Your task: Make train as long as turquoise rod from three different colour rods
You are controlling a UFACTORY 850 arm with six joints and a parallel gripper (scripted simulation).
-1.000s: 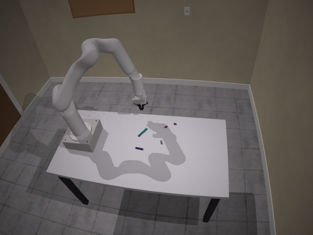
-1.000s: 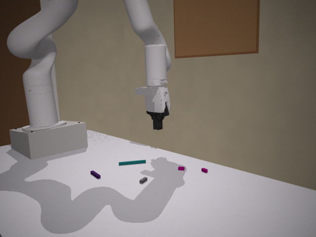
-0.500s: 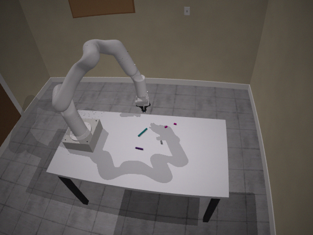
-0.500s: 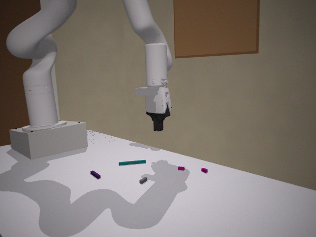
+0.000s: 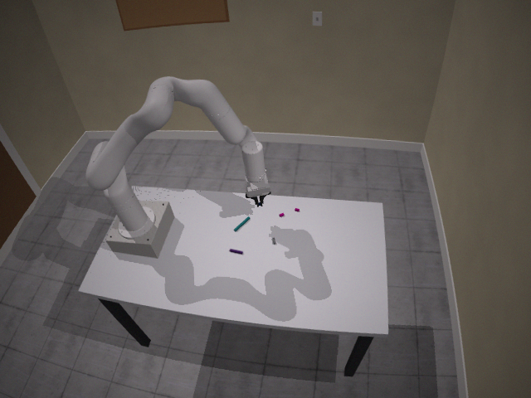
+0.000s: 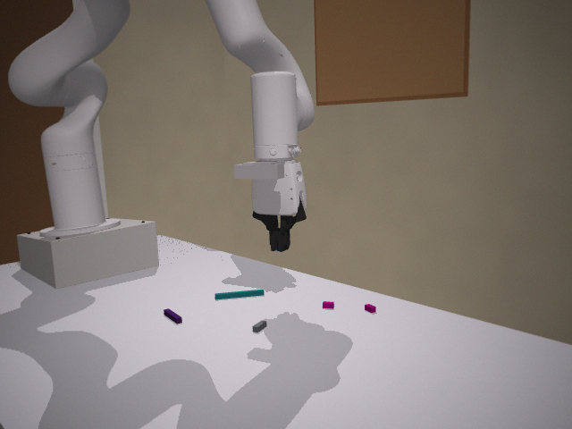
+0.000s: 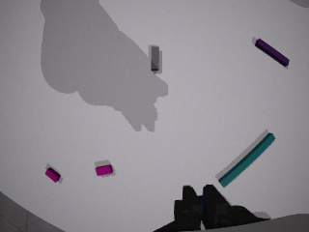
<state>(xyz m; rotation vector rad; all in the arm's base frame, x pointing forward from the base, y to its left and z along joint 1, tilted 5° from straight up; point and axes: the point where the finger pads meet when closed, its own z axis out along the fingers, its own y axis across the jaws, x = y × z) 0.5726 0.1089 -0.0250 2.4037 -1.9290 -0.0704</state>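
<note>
Right now my hand is 13 cm to the left of the grey rod, 12 cm above it and 7 cm short of it. Round my hand: blue rod: 2 cm below; purple rod: 19 cm to the right, 12 cm below, 10 cm behind; turquoise rod: 12 cm below, 9 cm behind, 3 cm to the right.
</note>
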